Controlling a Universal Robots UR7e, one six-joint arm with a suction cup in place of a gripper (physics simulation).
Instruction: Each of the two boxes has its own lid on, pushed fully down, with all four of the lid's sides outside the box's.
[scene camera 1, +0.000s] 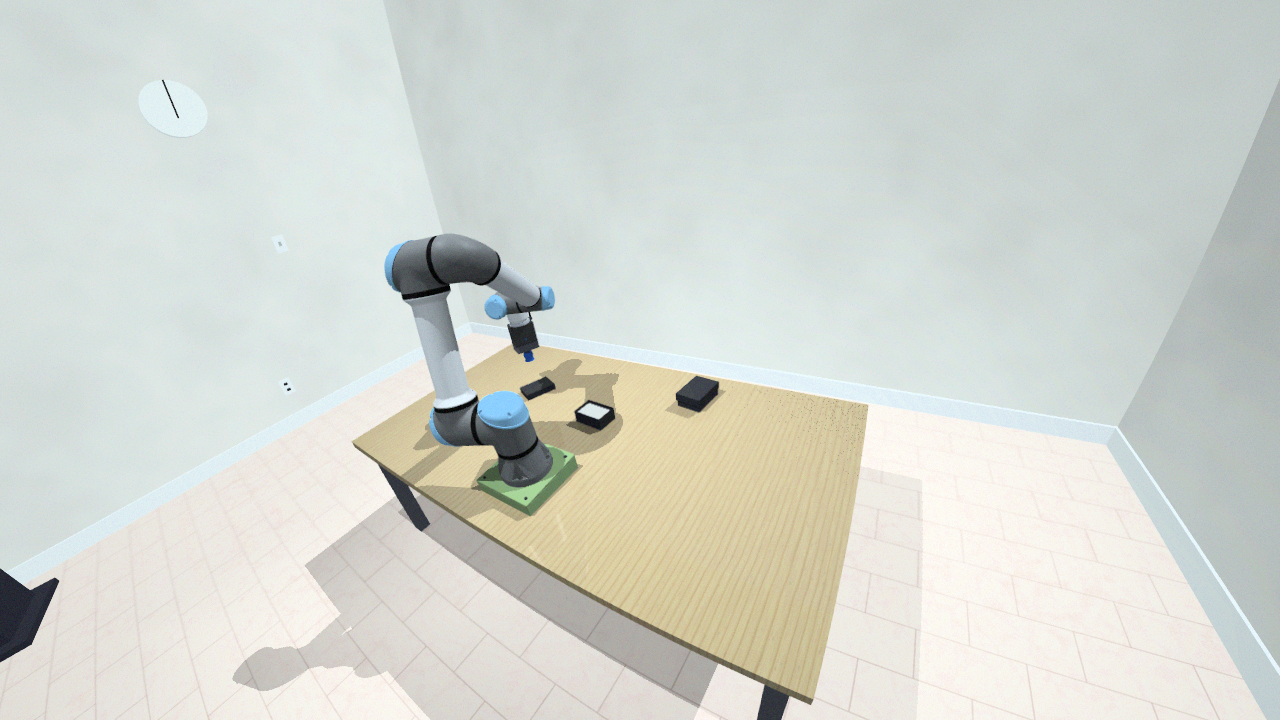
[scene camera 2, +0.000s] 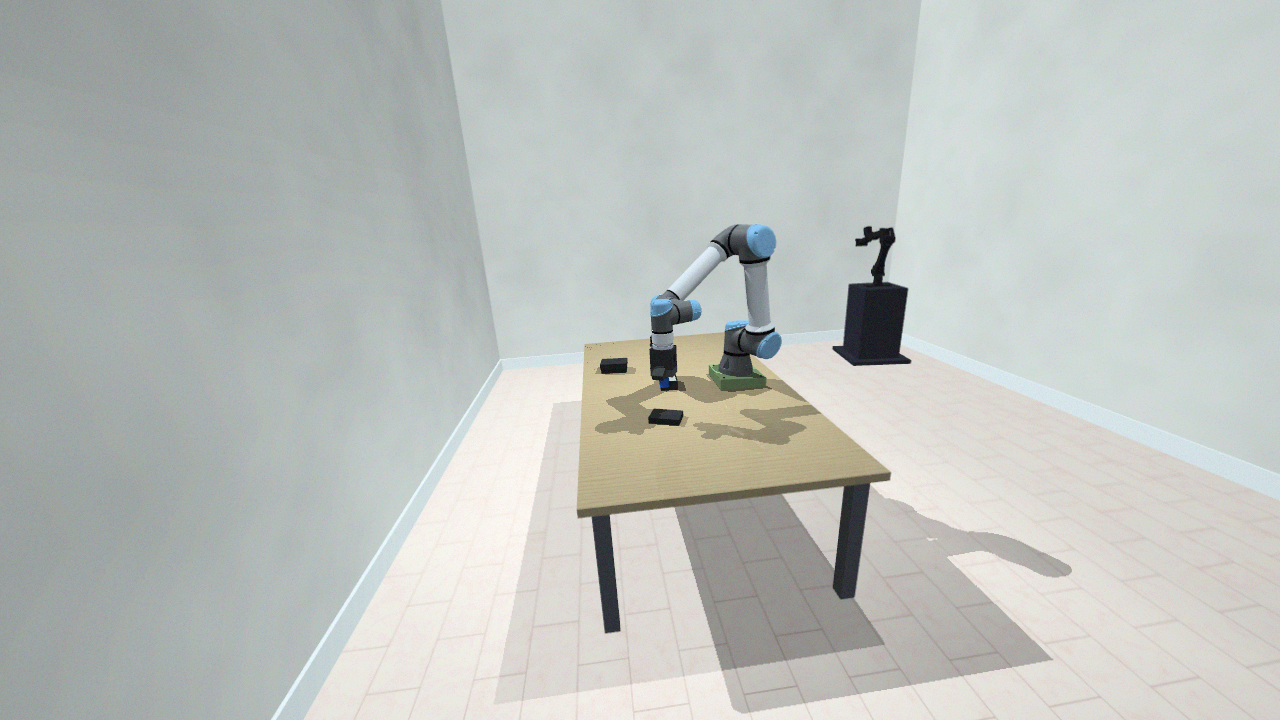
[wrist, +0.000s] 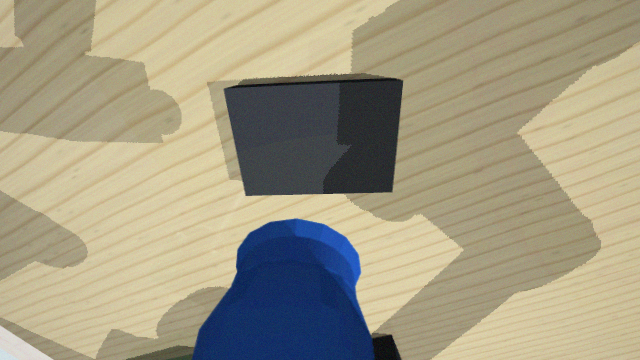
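Seen in the pictures: hand, its tool point: (scene camera 1: 529, 359) (scene camera 2: 664, 385) (wrist: 297, 271); arm's base, origin of its link: (scene camera 1: 526, 466) (scene camera 2: 735, 370).
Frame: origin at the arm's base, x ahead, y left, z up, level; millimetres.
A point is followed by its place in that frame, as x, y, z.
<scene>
A flat dark lid (scene camera 1: 537, 387) @(313, 367, -22) (scene camera 2: 665, 417) @(322, 410, -22) (wrist: 315, 137) @(322, 386, -22) lies on the table, flat side up, partly in the arm's shadow. A black box (scene camera 1: 595, 413) @(300, 28, -11) (scene camera 2: 674, 385) @(280, 94, -24) with a white inside stands open nearer the robot's base; in the wrist view a black corner at the bottom edge looks like part of it. A second black box (scene camera 1: 697, 394) @(539, -215, 5) (scene camera 2: 614, 365) @(568, -147, -3) stands farther off with a lid on top; how far down that lid sits is too small to tell. My blue suction cup (scene camera 1: 529, 357) (scene camera 2: 664, 383) (wrist: 297, 245) hangs above the table near the loose lid, apart from it, and holds nothing.
The wooden table (scene camera 1: 716, 519) @(169, -504, -45) (scene camera 2: 725, 465) @(143, 706, -45) bears the arm on a green base plate (scene camera 1: 528, 492) @(-57, -81, -4) (scene camera 2: 738, 381) @(4, 107, -11). A dark pedestal (scene camera 2: 875, 322) with a small black arm stands on the floor beyond the table. Walls stand around.
</scene>
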